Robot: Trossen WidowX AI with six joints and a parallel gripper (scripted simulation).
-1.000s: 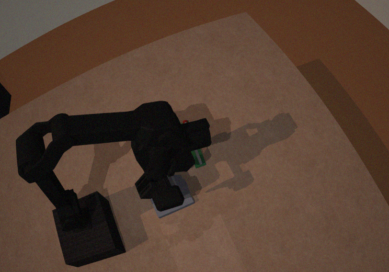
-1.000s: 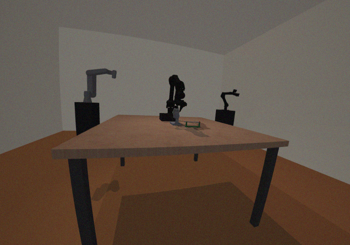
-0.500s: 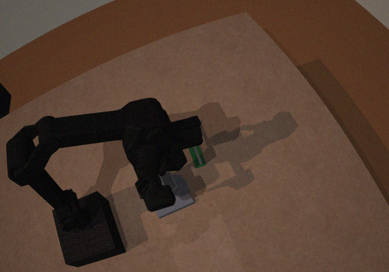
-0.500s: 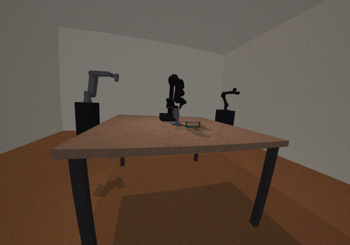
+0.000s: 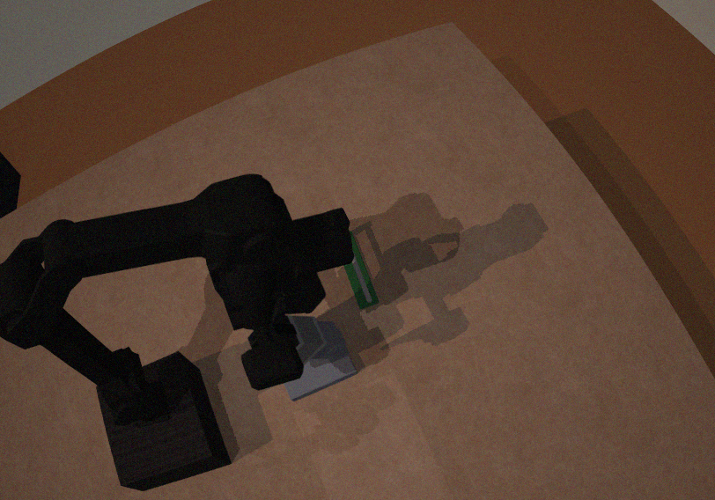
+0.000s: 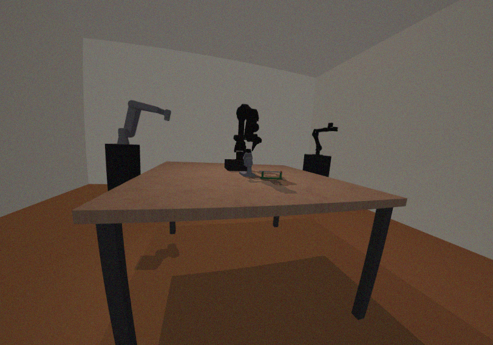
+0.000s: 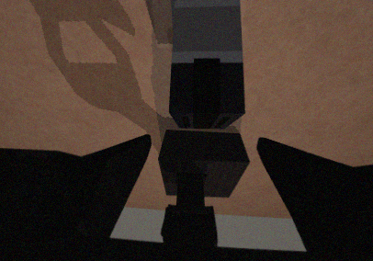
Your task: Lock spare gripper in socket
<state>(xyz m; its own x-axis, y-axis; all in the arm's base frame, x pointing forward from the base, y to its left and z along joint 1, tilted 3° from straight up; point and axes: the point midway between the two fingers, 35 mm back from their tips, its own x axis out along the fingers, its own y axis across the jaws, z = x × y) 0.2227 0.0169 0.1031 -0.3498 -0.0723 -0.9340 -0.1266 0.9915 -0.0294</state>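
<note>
My gripper tip is now 160 mm short of the green cradle, 150 mm to the right of it and 140 mm above it. The rest, counted from my gripper tip: spare gripper (50 mm below, 50 mm ahead, 10 mm to the left); then grey mount (110 mm below, 70 mm ahead, 10 mm to the left).
</note>
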